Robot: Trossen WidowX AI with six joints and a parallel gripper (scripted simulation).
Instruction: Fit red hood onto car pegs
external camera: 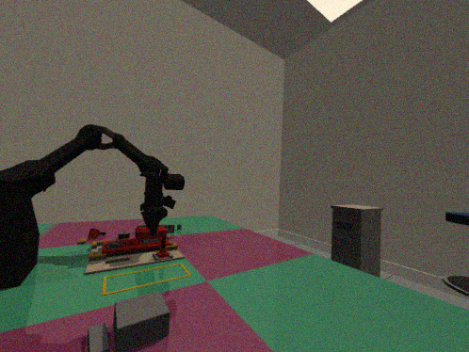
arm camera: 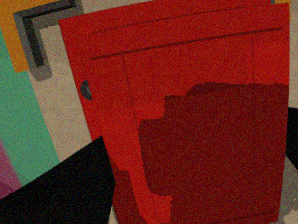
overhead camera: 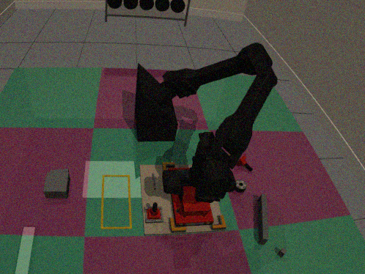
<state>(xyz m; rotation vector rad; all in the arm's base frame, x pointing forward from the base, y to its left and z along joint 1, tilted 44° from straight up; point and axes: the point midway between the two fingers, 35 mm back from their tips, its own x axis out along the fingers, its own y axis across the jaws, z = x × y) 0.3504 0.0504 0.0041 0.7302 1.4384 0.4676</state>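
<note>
Right now my gripper tip is 1 cm below the red hood. Also, from my gripper tip: wheel 18 cm to the left, 5 cm behind, 4 cm below; then grey engine block 3 cm below, 1 cm to the left; then tan jig 4 cm below, 4 cm behind, 1 cm to the right.
</note>
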